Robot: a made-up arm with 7 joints.
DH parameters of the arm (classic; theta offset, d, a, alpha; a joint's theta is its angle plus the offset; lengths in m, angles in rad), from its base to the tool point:
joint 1: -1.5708 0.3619 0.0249 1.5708
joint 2: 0 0.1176 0.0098 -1.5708
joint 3: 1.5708 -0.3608 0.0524 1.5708
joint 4: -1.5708 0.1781 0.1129 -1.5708
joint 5: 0.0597 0 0.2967 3.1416
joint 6: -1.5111 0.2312 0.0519 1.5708
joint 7: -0.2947 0 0.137 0
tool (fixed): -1.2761 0.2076 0 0
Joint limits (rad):
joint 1: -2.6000..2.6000
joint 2: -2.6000..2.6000
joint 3: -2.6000..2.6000
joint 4: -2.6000..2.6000
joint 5: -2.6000..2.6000
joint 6: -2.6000..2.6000
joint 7: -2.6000..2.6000
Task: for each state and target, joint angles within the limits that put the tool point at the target. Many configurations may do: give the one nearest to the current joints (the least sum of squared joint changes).
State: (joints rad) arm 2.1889 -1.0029 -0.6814 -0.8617 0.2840 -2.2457 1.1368
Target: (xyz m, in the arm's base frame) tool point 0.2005 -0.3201 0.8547
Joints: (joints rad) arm 2.4369 -1.5707 -1.2771 -1.3499 0.7012 -2.4832 1.3273
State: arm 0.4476 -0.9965 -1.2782 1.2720 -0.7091 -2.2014 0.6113
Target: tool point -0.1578 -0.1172 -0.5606
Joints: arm 0.5131 -0.7834 -0.7261 1.5230 -0.3532 -2.3912 0.6401
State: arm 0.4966 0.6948 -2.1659 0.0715 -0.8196 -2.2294 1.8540
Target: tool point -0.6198 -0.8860 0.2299
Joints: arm 0.0891 1.5119 -1.5304 0.5130 -0.7421 -2.3501 1.9232
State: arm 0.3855 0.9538 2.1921 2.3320 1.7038 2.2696 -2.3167
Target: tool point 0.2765 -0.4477 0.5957
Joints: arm 0.6643 1.6497 2.3161 1.6378 1.9920 2.2064 -2.1043
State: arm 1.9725 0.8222 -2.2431 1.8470 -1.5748 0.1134 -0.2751
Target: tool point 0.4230 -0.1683 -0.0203
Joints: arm 2.3301 0.6167 -2.6000 2.0656 -1.7239 -0.5759 -0.7394
